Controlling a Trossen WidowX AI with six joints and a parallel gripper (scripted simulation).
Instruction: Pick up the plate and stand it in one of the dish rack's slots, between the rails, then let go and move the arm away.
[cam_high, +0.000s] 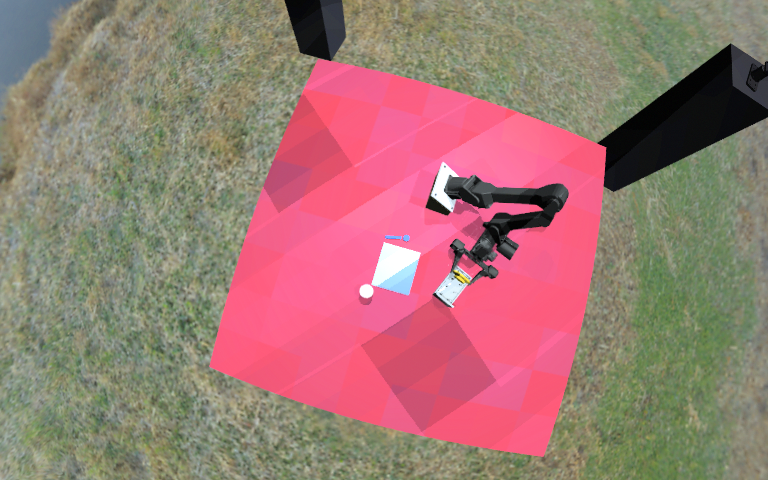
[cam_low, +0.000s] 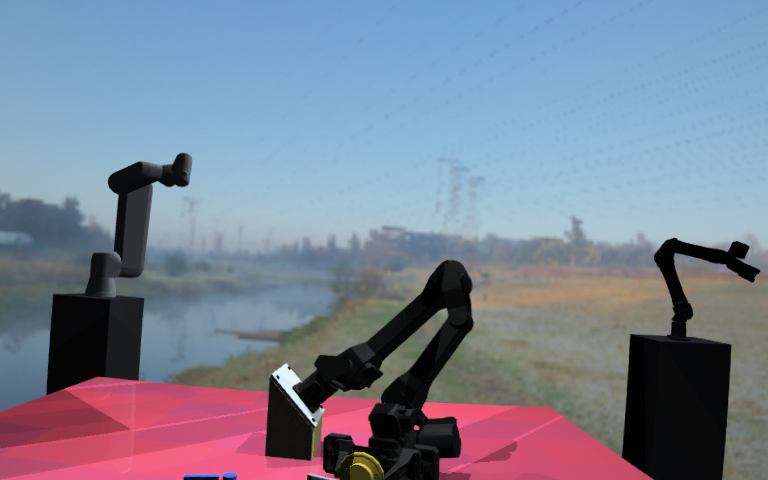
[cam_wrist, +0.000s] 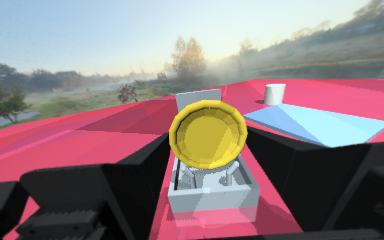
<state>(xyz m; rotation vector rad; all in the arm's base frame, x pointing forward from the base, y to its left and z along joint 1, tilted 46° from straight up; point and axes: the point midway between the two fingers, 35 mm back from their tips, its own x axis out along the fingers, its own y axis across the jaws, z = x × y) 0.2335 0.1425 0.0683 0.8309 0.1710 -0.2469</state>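
Right now the yellow plate is 1 cm behind my gripper tip. From my gripper tip the other things lie so: mat (4 cm ahead, 21 cm to the right, 5 cm below); then dish rack (2 cm ahead, 1 cm to the right, 3 cm below); then blue spoon (6 cm behind, 23 cm to the right, 5 cm below).
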